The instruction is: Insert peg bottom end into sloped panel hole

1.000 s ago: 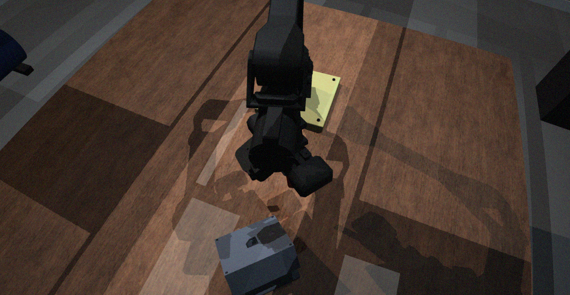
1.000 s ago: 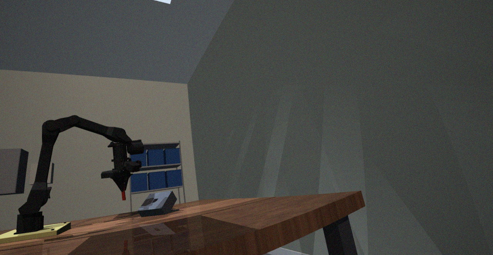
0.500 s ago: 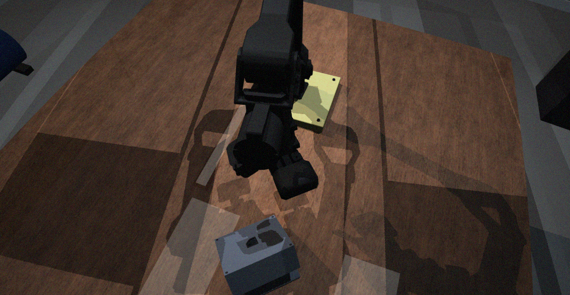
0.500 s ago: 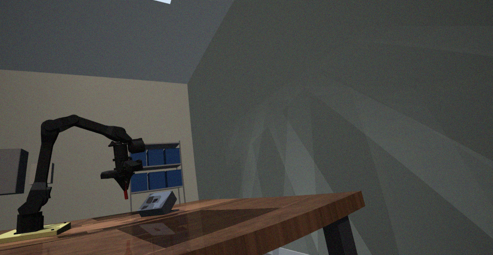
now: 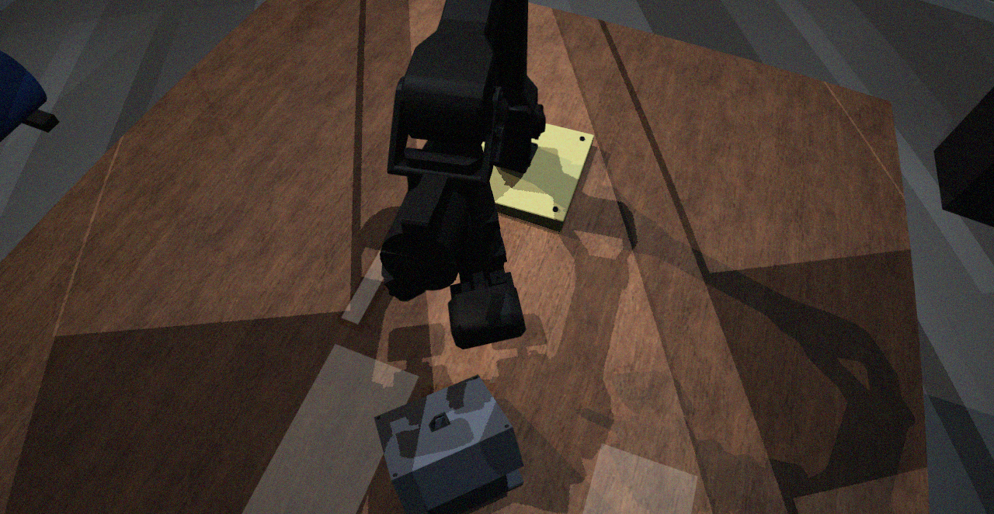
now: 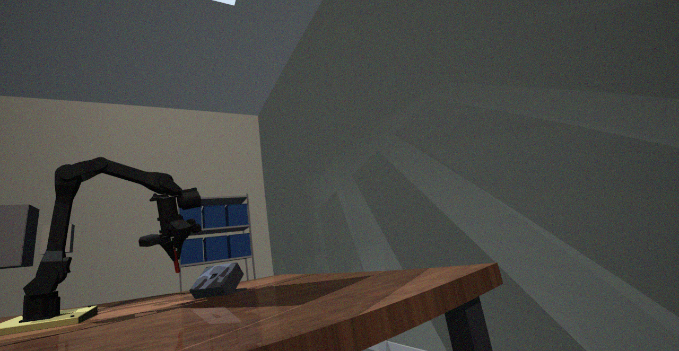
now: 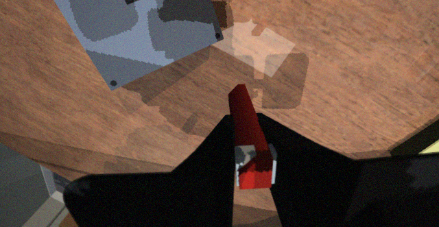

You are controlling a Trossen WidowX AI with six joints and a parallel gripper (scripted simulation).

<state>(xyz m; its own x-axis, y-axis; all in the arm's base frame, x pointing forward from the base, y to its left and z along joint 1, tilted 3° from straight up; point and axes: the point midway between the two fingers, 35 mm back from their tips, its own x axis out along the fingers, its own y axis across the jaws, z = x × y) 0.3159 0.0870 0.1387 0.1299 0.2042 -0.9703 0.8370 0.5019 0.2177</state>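
Now: the grey sloped panel 120 mm ahead of my gripper tip and 90 mm below it. From my gripper tip the other things lie so: red peg: 20 mm above.
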